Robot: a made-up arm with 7 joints. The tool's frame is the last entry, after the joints. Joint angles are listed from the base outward.
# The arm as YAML. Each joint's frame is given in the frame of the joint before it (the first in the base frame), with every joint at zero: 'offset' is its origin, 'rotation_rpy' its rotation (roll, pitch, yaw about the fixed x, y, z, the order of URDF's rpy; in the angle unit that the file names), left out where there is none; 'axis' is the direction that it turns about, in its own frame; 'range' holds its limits. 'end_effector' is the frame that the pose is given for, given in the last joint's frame.
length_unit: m
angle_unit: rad
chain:
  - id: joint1
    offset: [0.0, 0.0, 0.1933]
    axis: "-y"
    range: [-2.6, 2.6]
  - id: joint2
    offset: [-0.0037, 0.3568, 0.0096]
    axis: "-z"
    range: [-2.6, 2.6]
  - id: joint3
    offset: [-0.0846, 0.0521, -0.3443]
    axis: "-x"
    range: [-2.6, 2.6]
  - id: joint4
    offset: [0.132, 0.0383, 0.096]
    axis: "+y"
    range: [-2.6, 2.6]
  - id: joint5
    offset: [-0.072, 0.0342, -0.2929]
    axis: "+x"
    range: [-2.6, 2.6]
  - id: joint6
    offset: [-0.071, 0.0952, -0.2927]
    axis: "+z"
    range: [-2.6, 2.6]
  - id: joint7
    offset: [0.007, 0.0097, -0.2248]
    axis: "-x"
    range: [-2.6, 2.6]
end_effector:
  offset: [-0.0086, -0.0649, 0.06]
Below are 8 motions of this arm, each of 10 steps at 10 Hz.
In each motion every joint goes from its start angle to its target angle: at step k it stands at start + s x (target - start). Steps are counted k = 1, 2, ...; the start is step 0. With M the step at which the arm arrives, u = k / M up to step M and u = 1 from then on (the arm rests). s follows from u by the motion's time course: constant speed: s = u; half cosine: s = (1 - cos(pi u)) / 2; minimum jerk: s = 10 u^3 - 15 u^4 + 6 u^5.
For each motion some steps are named. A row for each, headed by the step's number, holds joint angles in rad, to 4 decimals.
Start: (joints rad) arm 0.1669 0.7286 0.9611 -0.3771 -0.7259 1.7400 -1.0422
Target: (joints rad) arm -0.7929 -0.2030 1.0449 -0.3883 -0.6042 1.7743 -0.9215
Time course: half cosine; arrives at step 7
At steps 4, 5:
4: -0.4198 0.1591 1.0123 -0.3839 -0.6515 1.7610 -0.9684
5: -0.6122 -0.0276 1.0291 -0.3862 -0.6271 1.7678 -0.9442

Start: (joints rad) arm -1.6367 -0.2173 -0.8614 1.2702 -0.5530 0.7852 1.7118
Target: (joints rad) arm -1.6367 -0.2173 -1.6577 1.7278 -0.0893 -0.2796 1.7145
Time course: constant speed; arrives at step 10
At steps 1, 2, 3, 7, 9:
1: -1.6367 -0.2173 -0.9410 1.3160 -0.5066 0.6787 1.7121
2: -1.6367 -0.2173 -1.0207 1.3617 -0.4603 0.5722 1.7123
3: -1.6367 -0.2173 -1.1003 1.4075 -0.4139 0.4658 1.7126
7: -1.6367 -0.2173 -1.4188 1.5905 -0.2284 0.0398 1.7137
9: -1.6367 -0.2173 -1.5781 1.6820 -0.1357 -0.1731 1.7142

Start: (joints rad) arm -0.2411 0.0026 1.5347 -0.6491 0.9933 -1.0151 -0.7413
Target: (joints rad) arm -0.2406 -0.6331 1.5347 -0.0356 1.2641 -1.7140 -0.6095
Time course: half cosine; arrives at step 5
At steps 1, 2, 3, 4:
1: -0.2411 -0.0581 1.5347 -0.5905 1.0192 -1.0818 -0.7287
2: -0.2409 -0.2170 1.5347 -0.4371 1.0869 -1.2566 -0.6958
3: -0.2408 -0.4135 1.5347 -0.2476 1.1705 -1.4725 -0.6550
4: -0.2406 -0.5724 1.5347 -0.0942 1.2382 -1.6473 -0.6221

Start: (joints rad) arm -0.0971 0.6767 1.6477 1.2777 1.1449 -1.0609 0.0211
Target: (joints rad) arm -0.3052 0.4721 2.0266 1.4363 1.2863 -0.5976 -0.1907
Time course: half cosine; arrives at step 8
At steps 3, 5, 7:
3: -0.1613 0.6135 1.7647 1.3267 1.1885 -0.9179 -0.0443
5: -0.2410 0.5353 1.9096 1.3873 1.2427 -0.7406 -0.1253
7: -0.2973 0.4799 2.0122 1.4303 1.2809 -0.6152 -0.1826

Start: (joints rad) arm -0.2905 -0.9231 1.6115 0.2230 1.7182 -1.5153 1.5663
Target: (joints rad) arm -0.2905 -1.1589 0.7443 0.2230 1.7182 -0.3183 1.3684
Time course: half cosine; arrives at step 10
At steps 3, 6, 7, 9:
3: -0.2905 -0.9717 1.4328 0.2230 1.7182 -1.2686 1.5255
6: -0.2905 -1.0774 1.0439 0.2230 1.7182 -0.7319 1.4368
7: -0.2905 -1.1103 0.9230 0.2230 1.7182 -0.5650 1.4092
9: -0.2905 -1.1531 0.7655 0.2230 1.7182 -0.3476 1.3732

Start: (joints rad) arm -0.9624 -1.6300 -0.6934 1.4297 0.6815 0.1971 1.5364
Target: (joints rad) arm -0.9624 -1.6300 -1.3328 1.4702 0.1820 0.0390 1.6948
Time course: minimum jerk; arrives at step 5
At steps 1, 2, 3, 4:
1: -0.9624 -1.6300 -0.7304 1.4320 0.6526 0.1879 1.5456
2: -0.9624 -1.6300 -0.8964 1.4426 0.5229 0.1469 1.5867
3: -0.9624 -1.6300 -1.1298 1.4573 0.3406 0.0892 1.6445
4: -0.9624 -1.6300 -1.2958 1.4679 0.2109 0.0482 1.6856

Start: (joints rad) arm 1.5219 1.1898 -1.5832 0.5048 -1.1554 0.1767 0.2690
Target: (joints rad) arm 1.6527 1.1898 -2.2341 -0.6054 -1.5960 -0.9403 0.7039
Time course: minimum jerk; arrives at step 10
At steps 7, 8, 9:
7: 1.6314 1.1898 -2.1280 -0.4243 -1.5241 -0.7581 0.6330
8: 1.6451 1.1898 -2.1964 -0.5411 -1.5705 -0.8756 0.6787
9: 1.6516 1.1898 -2.2285 -0.5959 -1.5922 -0.9307 0.7002

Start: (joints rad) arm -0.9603 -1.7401 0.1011 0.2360 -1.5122 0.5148 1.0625
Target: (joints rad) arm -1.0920 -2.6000 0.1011 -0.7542 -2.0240 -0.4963 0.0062
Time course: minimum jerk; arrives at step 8
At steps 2, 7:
2: -0.9739 -1.8291 0.1011 0.1335 -1.5652 0.4101 0.9532
7: -1.0899 -2.5862 0.1011 -0.7383 -2.0158 -0.4801 0.0232

